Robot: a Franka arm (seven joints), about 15 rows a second.
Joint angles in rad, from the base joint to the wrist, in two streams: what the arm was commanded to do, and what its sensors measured. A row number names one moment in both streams.
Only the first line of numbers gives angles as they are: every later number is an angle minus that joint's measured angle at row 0.
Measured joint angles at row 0: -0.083, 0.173, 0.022, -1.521, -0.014, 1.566, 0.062
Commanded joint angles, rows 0 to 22: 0.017, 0.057, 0.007, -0.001, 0.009, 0.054, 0.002; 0.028, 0.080, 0.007, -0.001, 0.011, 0.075, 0.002; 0.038, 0.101, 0.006, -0.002, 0.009, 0.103, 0.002; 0.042, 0.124, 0.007, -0.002, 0.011, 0.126, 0.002; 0.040, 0.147, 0.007, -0.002, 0.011, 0.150, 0.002; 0.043, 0.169, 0.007, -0.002, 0.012, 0.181, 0.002; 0.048, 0.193, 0.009, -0.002, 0.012, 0.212, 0.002; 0.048, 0.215, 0.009, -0.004, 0.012, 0.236, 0.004; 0.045, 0.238, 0.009, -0.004, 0.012, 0.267, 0.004; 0.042, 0.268, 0.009, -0.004, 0.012, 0.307, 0.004; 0.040, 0.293, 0.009, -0.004, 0.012, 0.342, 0.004; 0.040, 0.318, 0.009, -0.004, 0.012, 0.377, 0.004; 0.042, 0.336, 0.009, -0.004, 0.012, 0.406, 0.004; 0.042, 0.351, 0.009, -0.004, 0.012, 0.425, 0.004; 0.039, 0.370, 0.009, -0.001, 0.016, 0.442, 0.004; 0.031, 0.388, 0.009, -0.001, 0.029, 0.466, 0.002; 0.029, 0.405, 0.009, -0.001, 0.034, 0.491, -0.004; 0.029, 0.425, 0.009, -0.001, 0.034, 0.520, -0.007; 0.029, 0.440, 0.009, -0.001, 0.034, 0.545, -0.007; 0.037, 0.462, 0.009, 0.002, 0.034, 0.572, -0.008; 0.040, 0.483, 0.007, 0.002, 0.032, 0.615, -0.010; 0.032, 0.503, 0.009, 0.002, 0.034, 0.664, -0.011; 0.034, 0.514, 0.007, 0.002, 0.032, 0.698, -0.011
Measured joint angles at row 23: 0.040, 0.482, 0.004, -0.009, 0.018, 0.640, 0.002
